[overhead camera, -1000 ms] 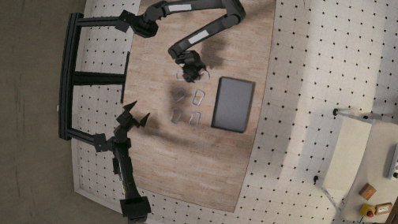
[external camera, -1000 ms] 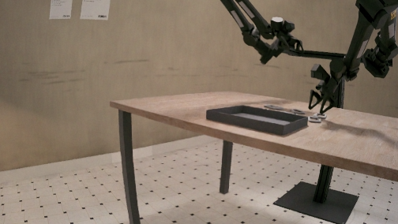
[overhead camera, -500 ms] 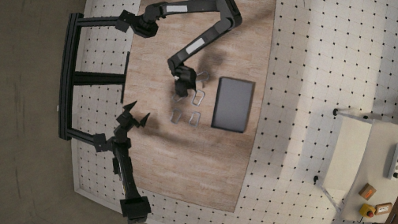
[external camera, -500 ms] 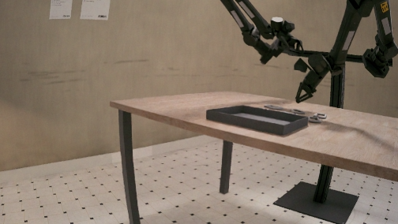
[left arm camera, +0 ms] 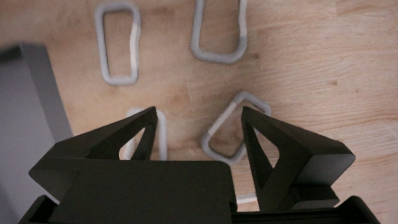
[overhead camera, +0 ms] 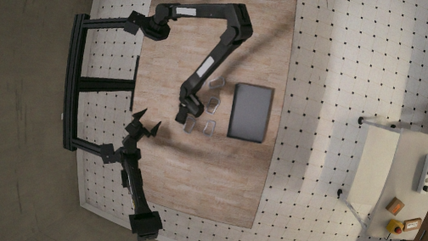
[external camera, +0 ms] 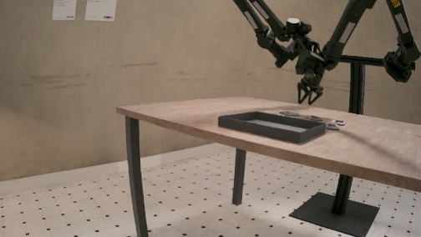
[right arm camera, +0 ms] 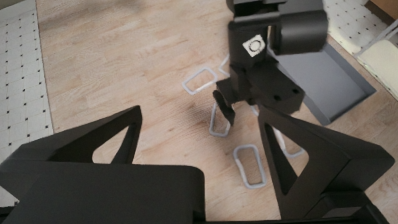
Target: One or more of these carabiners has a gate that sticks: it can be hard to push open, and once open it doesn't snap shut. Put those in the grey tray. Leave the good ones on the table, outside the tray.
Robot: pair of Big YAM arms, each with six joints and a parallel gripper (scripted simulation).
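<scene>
My left gripper is now 29 cm short of the grey tray, 7 cm to the right of it and 6 cm above it.
</scene>
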